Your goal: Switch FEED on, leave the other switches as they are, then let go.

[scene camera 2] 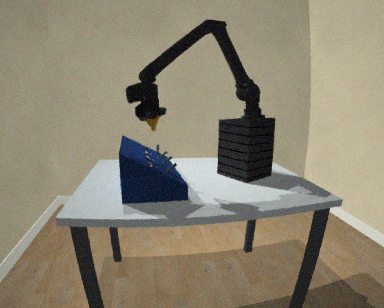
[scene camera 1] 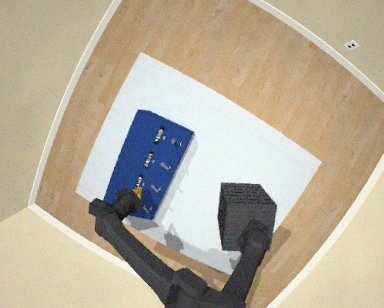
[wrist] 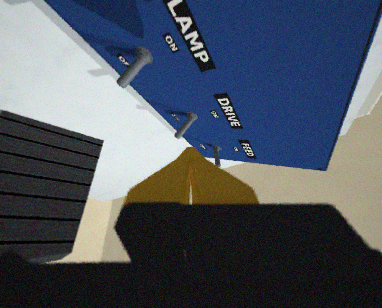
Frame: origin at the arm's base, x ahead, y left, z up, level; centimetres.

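Seen in the pictures: gripper, fingertip midpoint: [scene camera 2: 154,130] [scene camera 1: 140,187] [wrist: 190,153]; arm's base, origin of the base link: [scene camera 2: 253,118] [scene camera 1: 252,234].
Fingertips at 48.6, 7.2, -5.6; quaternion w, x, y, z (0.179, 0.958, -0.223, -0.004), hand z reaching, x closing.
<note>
Pixels of each thing's top centre, then the offset from my fingertips to it, as dx, dy, dz. Level surfaces: height alone.
- FEED lever, middle of its top: [wrist: 218,166] [scene camera 1: 173,142] [scene camera 2: 157,144] -2.3, -21.0, -9.5
- DRIVE lever, middle of its top: [wrist: 184,135] [scene camera 1: 164,168] -4.6, -9.1, -10.7
- LAMP lever, middle of its top: [wrist: 130,79] [scene camera 1: 154,190] -5.5, +2.8, -10.7
- fourth lever, middle of its top: [scene camera 1: 145,211] -6.5, +14.8, -10.7
- white table, its level: dz -23.8
The blue switch panel [scene camera 1: 125,155] [scene camera 2: 145,180] [wrist: 300,75] has a sloped face with a row of grey levers. The FEED lever [scene camera 1: 174,141] [scene camera 2: 158,148] [wrist: 217,156] leans to the ON side, unlike the others; its OFF mark shows uncovered. The DRIVE lever [scene camera 1: 165,166] [wrist: 185,126] and LAMP lever [scene camera 1: 156,189] [wrist: 134,68] lean to OFF. A fourth lever [scene camera 1: 147,208] also leans outward; its label is hidden behind my gripper in scene camera 1. My gripper [scene camera 1: 138,193] [scene camera 2: 153,129] [wrist: 190,153] is shut and empty, raised above the panel, touching no lever.
The ribbed dark pedestal [scene camera 1: 247,212] [scene camera 2: 246,147] [wrist: 45,185] carries the arm's base on the white table [scene camera 1: 220,145] [scene camera 2: 90,202], to one side of the panel. The arm arches high over the table between pedestal and panel.
</note>
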